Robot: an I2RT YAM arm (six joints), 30 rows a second.
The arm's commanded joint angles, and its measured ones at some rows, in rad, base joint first. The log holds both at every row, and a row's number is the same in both.
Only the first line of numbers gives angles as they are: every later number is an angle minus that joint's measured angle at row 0.
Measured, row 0:
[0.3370 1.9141 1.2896 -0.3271 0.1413 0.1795]
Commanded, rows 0 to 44:
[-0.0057 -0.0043 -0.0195 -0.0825 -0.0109 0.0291]
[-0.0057 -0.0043 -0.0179 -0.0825 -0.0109 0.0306]
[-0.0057 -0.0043 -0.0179 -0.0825 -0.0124 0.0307]
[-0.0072 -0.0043 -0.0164 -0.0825 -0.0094 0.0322]
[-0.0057 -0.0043 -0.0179 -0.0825 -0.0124 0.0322]
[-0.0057 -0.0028 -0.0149 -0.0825 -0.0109 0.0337]
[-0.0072 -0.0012 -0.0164 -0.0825 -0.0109 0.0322]
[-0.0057 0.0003 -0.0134 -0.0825 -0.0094 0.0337]
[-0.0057 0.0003 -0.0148 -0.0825 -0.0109 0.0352]
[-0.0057 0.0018 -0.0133 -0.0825 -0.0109 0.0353]
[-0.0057 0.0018 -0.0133 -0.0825 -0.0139 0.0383]
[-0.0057 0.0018 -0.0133 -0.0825 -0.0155 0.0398]
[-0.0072 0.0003 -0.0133 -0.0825 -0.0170 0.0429]
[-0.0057 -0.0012 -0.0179 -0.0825 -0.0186 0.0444]
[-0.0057 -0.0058 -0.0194 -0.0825 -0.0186 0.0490]
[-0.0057 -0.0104 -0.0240 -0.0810 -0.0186 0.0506]
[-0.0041 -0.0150 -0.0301 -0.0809 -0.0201 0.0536]
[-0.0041 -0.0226 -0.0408 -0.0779 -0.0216 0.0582]
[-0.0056 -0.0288 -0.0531 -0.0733 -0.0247 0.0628]
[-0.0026 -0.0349 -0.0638 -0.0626 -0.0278 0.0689]
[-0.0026 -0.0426 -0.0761 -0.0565 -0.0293 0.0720]
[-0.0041 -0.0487 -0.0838 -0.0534 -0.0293 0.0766]
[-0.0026 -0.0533 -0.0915 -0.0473 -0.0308 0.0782]
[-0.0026 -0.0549 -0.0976 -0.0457 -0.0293 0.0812]
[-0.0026 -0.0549 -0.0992 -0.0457 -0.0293 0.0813]
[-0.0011 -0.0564 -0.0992 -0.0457 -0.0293 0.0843]
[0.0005 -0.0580 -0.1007 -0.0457 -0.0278 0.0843]
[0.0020 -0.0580 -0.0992 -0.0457 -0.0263 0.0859]
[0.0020 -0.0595 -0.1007 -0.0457 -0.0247 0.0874]
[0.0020 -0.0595 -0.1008 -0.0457 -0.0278 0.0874]
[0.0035 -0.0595 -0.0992 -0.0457 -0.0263 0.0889]
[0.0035 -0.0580 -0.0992 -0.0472 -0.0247 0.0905]
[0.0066 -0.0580 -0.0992 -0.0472 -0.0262 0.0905]
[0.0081 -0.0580 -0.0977 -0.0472 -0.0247 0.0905]
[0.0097 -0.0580 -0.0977 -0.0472 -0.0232 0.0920]
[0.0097 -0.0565 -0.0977 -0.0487 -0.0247 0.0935]
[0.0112 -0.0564 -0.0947 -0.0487 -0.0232 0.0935]
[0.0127 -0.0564 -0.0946 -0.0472 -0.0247 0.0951]
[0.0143 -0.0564 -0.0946 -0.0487 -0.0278 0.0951]
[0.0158 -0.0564 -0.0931 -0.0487 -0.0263 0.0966]
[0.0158 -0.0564 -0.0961 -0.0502 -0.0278 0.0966]
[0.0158 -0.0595 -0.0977 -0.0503 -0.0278 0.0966]
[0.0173 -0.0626 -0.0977 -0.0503 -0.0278 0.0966]
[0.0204 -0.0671 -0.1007 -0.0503 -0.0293 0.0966]
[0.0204 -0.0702 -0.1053 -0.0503 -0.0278 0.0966]
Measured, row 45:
[0.0054 -0.0470 -0.0714 0.0316 -0.0076 0.0633]
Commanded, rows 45 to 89:
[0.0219 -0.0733 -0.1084 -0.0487 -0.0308 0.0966]
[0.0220 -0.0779 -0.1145 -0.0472 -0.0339 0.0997]
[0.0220 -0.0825 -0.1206 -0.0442 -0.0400 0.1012]
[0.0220 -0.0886 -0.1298 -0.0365 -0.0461 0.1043]
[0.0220 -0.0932 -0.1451 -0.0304 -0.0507 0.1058]
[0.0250 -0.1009 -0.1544 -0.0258 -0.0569 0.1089]
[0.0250 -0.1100 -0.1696 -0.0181 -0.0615 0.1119]
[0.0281 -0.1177 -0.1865 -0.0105 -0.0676 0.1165]
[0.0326 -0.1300 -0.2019 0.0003 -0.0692 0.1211]
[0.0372 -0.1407 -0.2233 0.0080 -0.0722 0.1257]
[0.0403 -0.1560 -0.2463 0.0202 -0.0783 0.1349]
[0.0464 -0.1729 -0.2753 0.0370 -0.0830 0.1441]
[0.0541 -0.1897 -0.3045 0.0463 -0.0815 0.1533]
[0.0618 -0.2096 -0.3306 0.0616 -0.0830 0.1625]
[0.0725 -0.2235 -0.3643 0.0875 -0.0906 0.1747]
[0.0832 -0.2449 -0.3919 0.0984 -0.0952 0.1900]
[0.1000 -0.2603 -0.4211 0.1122 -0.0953 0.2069]
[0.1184 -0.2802 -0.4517 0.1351 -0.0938 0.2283]
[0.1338 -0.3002 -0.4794 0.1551 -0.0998 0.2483]
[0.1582 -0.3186 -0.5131 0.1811 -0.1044 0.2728]
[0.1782 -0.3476 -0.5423 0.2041 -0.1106 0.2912]
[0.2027 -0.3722 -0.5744 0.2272 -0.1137 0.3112]
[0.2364 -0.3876 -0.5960 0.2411 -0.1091 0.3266]
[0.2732 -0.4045 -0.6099 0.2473 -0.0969 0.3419]
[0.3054 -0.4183 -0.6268 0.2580 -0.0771 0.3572]
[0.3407 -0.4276 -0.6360 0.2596 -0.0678 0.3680]
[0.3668 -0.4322 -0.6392 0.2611 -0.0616 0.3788]
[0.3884 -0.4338 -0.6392 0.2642 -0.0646 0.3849]
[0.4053 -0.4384 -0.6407 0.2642 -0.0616 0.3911]
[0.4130 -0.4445 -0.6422 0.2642 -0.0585 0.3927]
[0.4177 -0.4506 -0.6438 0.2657 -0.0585 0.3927]
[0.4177 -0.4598 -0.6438 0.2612 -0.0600 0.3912]
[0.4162 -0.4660 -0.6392 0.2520 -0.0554 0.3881]
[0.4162 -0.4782 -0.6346 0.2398 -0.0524 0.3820]
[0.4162 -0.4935 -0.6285 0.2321 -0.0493 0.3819]
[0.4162 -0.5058 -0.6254 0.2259 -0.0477 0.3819]
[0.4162 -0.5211 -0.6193 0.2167 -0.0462 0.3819]
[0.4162 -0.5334 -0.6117 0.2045 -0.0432 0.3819]
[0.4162 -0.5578 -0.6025 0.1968 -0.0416 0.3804]
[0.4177 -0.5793 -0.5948 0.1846 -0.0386 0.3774]
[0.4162 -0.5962 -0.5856 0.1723 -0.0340 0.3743]
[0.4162 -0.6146 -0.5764 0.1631 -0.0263 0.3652]
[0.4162 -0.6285 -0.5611 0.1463 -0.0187 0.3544]
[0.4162 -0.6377 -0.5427 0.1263 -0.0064 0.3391]
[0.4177 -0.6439 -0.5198 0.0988 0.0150 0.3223]
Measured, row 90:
[0.4143 -0.5780 -0.6150 0.1793 -0.0114 0.3647]
